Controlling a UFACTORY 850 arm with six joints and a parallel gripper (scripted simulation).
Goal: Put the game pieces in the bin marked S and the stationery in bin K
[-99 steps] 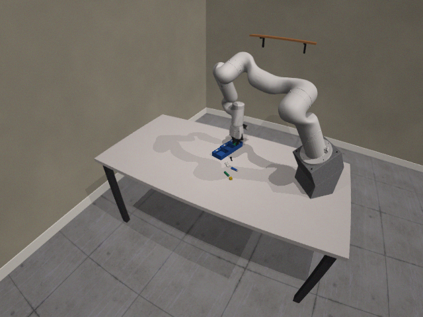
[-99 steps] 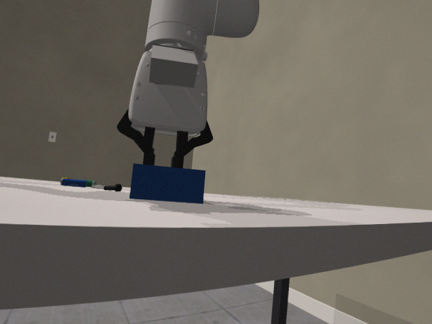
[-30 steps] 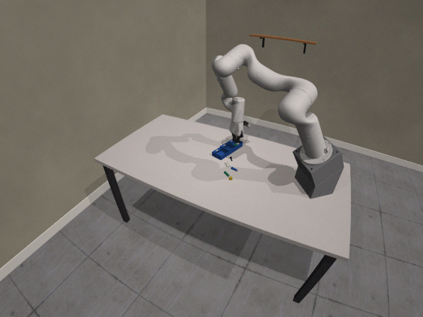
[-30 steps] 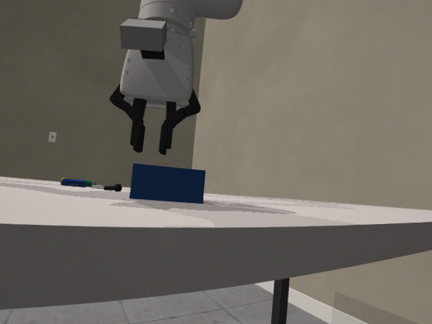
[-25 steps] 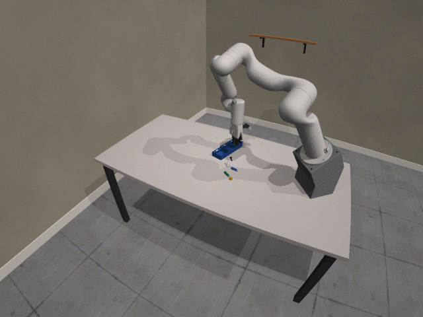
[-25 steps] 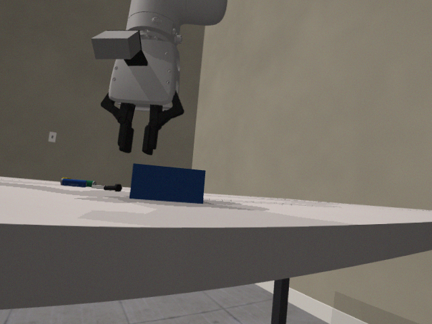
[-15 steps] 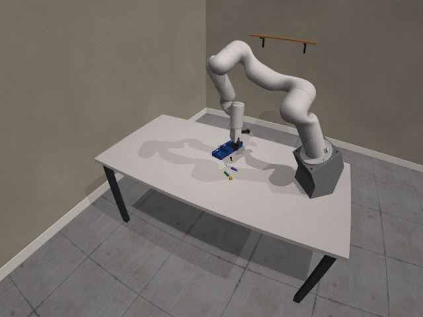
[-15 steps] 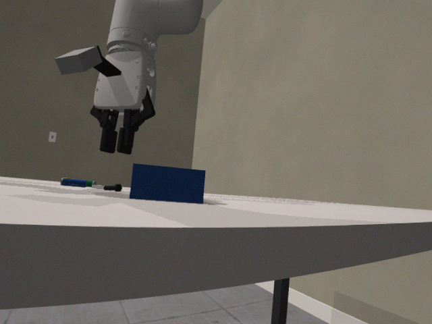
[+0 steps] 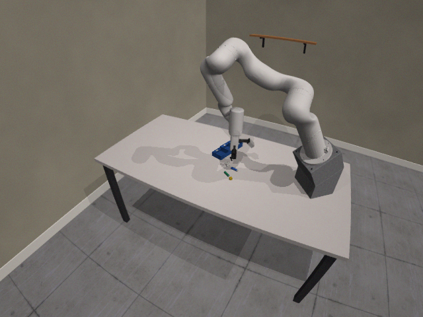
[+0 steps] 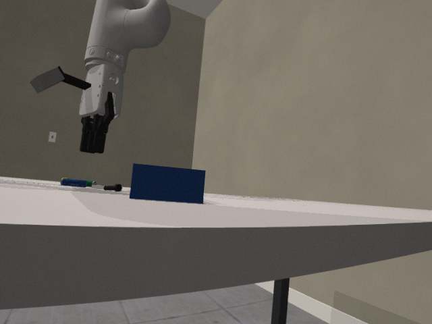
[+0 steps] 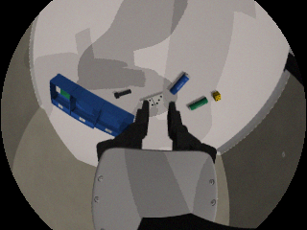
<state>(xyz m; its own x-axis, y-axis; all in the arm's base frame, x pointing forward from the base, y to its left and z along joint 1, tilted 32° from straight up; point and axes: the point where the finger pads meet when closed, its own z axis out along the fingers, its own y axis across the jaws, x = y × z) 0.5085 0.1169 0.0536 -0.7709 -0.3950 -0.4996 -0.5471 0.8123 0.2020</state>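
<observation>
The yellow die is 12 cm to the left of my hand, 8 cm below it and 7 cm behind it. The rest, counted from my hand: white domino (9 cm below, 3 cm ahead, 1 cm to the left); then blue battery (8 cm below, 3 cm to the left, 3 cm behind); then black bolt (9 cm below, 6 cm ahead, 5 cm to the right).
</observation>
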